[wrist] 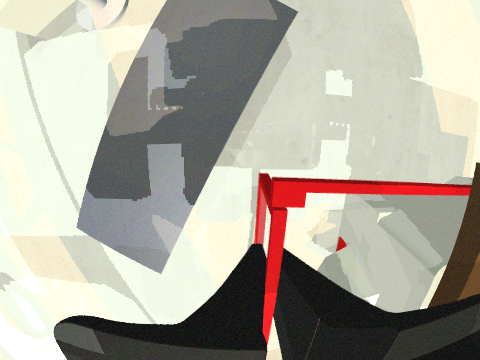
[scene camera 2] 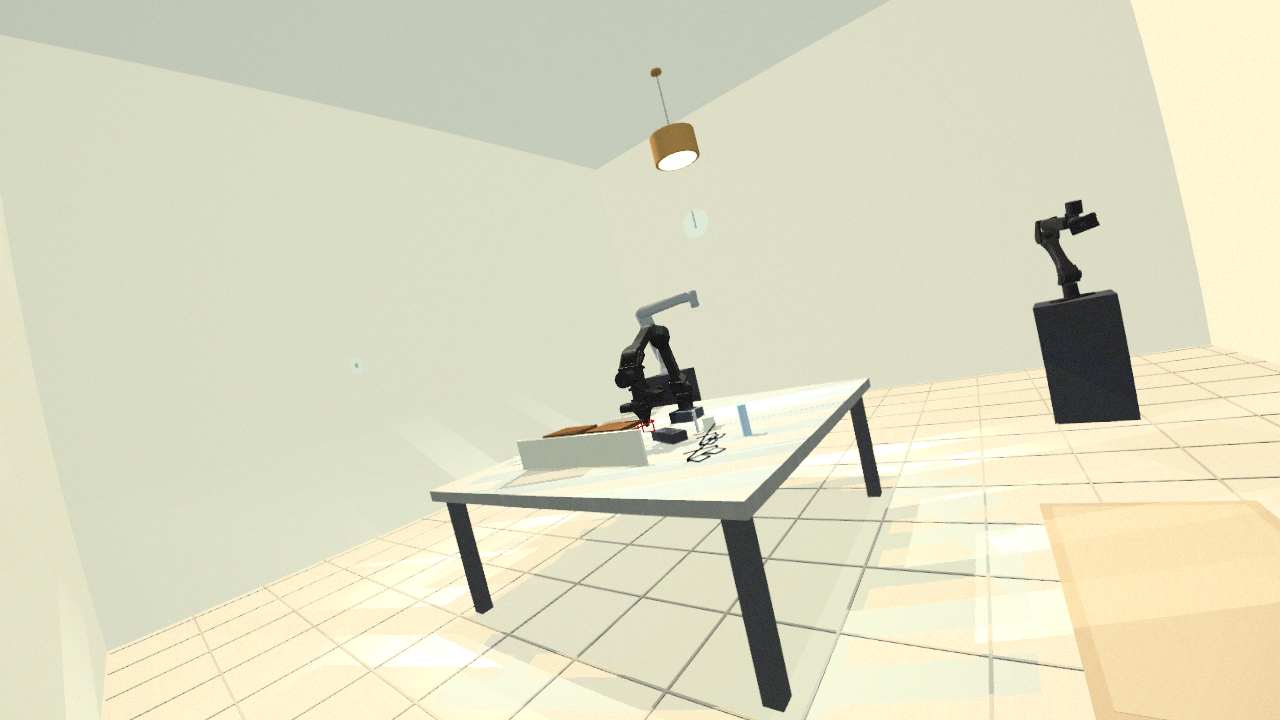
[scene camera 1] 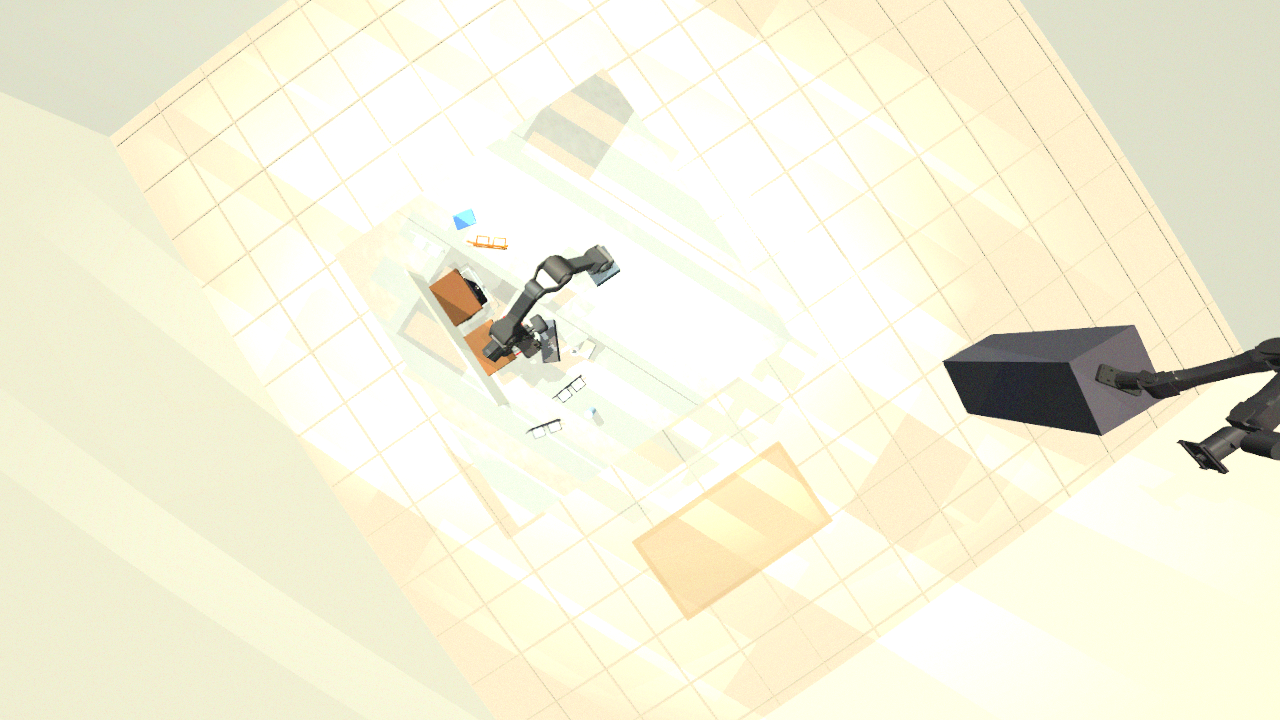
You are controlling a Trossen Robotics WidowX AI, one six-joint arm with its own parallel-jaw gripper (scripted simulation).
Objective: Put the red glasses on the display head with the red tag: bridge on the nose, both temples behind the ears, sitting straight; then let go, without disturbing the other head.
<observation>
my gripper: wrist; scene camera 2; scene camera 1 528, 336
same spot on my gripper: (scene camera 2: 644, 412) = (wrist: 384, 315)
</observation>
